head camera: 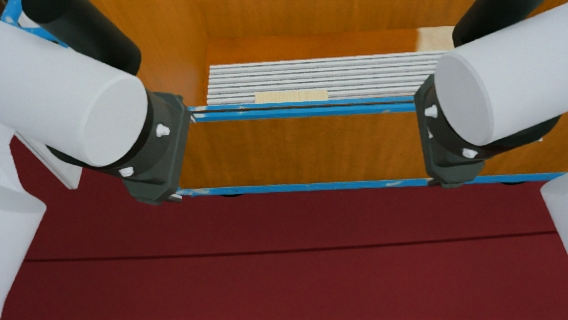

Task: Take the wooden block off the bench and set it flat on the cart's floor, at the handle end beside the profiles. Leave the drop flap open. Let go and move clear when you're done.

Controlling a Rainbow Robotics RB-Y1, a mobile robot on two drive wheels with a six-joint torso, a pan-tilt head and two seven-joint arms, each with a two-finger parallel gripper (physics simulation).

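Places are measured from the robot's base along level axes (x up, y right, z ahead), in centimetres.
Where they show: left gripper, between the fingertips: (181,158); right gripper, between the fingertips: (427,141).
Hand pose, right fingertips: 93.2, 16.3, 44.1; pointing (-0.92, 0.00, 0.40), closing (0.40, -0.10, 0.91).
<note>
Each offset is from my right fingertips to the top centre of the thing, as dx, dy, dz. "pt": to the spot under its first point. Level surfaces: height alone.
The cart's orange-brown wooden side (305,150), edged with blue rails, crosses the middle of the head view. Several pale grey profiles (320,75) lie inside the cart, behind the upper blue rail. A narrow pale wooden piece @[-58.8, -18.0, +48.9] (291,96) shows in front of them, just above that rail. A pale patch @[pt -66.3, +34.1, +89.6] (434,39) shows farther back, partly hidden by the right arm. I cannot tell which is the wooden block. My left gripper (162,155) and right gripper (445,145) are open, apart, at either side over the cart's near side. Their fingers are mostly hidden.
A blue tubular part @[pt -5.2, -68.0, +34.3] (11,11) shows at the top left. An inner wooden wall (172,55) of the cart rises left of the profiles, and another wall (325,17) stands behind them. The dark red floor @[dx -93.2] (300,280) lies in front of the cart.
</note>
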